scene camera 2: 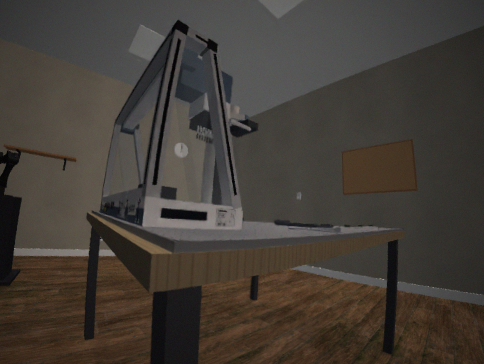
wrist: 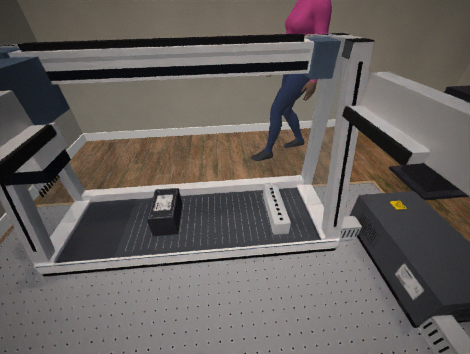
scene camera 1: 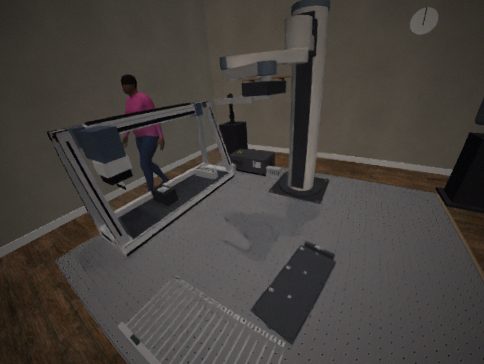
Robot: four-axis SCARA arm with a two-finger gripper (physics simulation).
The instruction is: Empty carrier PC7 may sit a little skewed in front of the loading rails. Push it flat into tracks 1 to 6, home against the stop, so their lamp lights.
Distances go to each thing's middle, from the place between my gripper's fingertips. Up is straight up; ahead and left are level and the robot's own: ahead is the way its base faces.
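Dark carrier PC7 (scene camera 1: 284, 306): well below my hand, a long way to the left of it and a long way ahead of it.
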